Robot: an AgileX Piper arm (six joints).
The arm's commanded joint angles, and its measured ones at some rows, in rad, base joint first. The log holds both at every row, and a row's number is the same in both.
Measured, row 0:
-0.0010 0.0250 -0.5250 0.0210 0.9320 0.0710
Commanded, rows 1 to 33:
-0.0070 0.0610 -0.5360 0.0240 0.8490 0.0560
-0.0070 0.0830 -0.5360 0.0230 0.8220 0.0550
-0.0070 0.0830 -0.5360 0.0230 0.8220 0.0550
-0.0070 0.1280 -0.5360 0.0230 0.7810 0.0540
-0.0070 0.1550 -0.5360 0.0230 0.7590 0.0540
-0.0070 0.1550 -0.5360 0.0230 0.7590 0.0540
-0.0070 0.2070 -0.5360 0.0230 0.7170 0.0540
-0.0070 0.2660 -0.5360 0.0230 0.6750 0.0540
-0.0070 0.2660 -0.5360 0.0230 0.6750 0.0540
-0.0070 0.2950 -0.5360 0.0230 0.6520 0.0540
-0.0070 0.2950 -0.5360 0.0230 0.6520 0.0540
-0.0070 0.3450 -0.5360 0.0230 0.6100 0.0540
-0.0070 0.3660 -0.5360 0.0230 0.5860 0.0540
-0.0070 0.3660 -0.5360 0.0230 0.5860 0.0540
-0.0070 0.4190 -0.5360 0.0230 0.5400 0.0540
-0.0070 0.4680 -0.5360 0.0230 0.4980 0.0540
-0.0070 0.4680 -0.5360 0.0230 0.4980 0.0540
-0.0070 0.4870 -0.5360 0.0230 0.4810 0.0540
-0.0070 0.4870 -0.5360 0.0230 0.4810 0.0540
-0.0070 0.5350 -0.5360 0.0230 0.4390 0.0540
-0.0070 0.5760 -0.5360 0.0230 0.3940 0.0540
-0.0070 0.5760 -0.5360 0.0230 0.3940 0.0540
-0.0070 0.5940 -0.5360 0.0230 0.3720 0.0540
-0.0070 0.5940 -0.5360 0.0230 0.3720 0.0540
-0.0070 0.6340 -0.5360 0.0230 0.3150 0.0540
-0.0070 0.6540 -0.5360 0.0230 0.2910 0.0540
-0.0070 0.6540 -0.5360 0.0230 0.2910 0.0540
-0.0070 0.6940 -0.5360 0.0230 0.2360 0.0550
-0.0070 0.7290 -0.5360 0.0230 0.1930 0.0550
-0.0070 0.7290 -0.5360 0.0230 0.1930 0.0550
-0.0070 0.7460 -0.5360 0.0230 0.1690 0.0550
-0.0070 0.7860 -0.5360 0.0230 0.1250 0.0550
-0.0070 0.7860 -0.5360 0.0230 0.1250 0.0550
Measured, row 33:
-0.0010 0.7470 -0.5270 0.0240 0.1970 0.0700
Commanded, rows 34 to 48:
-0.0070 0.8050 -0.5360 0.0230 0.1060 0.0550
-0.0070 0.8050 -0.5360 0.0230 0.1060 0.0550
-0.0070 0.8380 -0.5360 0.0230 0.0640 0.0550
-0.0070 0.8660 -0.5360 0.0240 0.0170 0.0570
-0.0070 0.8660 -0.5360 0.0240 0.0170 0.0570
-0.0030 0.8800 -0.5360 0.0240 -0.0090 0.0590
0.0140 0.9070 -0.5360 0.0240 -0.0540 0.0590
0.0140 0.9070 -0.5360 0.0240 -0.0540 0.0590
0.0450 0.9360 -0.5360 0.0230 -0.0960 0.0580
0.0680 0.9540 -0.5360 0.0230 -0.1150 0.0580
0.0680 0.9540 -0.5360 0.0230 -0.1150 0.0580
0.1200 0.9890 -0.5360 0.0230 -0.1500 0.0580
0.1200 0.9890 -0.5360 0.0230 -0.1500 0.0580
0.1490 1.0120 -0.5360 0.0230 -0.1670 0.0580
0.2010 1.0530 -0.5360 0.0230 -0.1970 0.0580
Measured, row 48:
0.1400 1.0090 -0.5270 0.0240 -0.1410 0.0700
